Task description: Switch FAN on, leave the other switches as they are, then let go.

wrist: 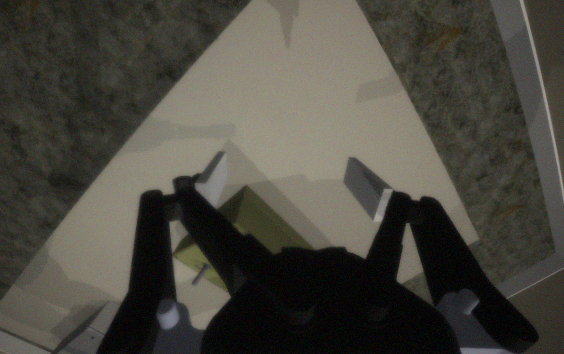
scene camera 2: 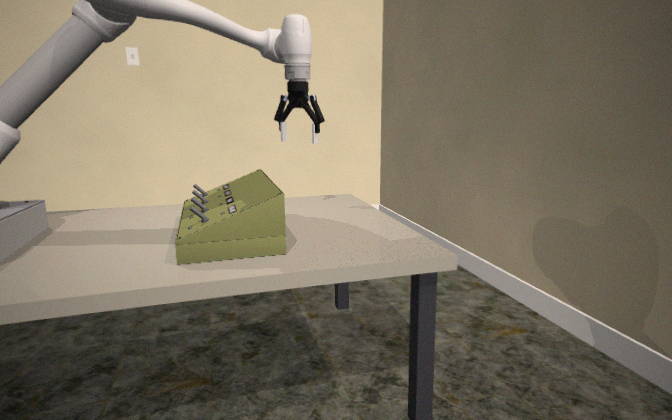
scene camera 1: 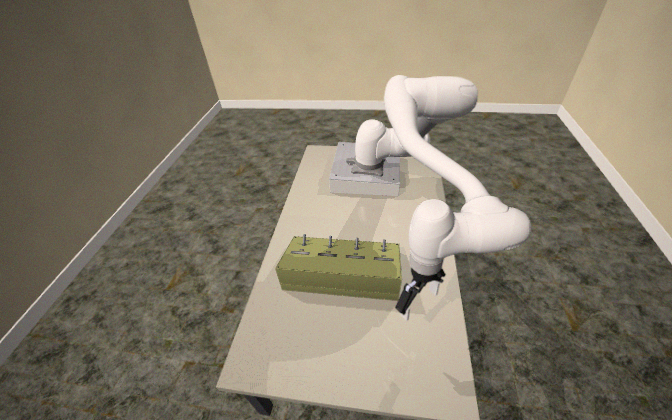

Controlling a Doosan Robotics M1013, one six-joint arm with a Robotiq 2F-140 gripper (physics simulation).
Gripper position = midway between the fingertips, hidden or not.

I see my gripper (scene camera 2: 299, 142).
My gripper also shows in the wrist view (wrist: 288, 167) and in scene camera 1 (scene camera 1: 419, 304).
